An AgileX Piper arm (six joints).
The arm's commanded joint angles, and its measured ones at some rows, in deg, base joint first. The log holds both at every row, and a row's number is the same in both.
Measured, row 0:
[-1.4, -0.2, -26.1, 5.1, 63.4, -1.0]
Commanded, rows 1 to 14:
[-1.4, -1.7, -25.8, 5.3, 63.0, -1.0]
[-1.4, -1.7, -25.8, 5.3, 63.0, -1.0]
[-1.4, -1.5, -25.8, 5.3, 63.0, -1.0]
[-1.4, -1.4, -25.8, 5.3, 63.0, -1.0]
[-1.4, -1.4, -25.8, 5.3, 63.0, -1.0]
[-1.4, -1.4, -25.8, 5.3, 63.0, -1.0]
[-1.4, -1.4, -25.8, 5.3, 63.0, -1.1]
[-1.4, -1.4, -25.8, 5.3, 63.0, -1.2]
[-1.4, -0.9, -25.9, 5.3, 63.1, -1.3]
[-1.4, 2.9, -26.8, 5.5, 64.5, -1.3]
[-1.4, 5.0, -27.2, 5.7, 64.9, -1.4]
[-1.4, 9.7, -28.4, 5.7, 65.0, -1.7]
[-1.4, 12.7, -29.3, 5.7, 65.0, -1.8]
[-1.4, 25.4, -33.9, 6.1, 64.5, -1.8]
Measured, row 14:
[-1.4, 18.0, -30.9, 5.4, 65.3, -1.1]
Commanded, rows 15 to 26:
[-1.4, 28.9, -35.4, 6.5, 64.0, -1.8]
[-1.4, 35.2, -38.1, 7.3, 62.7, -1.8]
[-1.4, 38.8, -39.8, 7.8, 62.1, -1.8]
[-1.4, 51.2, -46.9, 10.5, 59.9, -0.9]
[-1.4, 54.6, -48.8, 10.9, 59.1, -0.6]
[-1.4, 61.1, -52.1, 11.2, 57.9, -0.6]
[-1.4, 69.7, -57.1, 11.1, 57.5, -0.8]
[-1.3, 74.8, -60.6, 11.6, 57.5, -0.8]
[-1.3, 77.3, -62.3, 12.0, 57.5, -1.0]
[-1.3, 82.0, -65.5, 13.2, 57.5, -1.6]
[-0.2, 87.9, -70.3, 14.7, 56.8, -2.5]
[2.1, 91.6, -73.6, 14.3, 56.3, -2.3]
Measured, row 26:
[-0.3, 86.9, -69.8, 13.6, 57.1, -1.1]
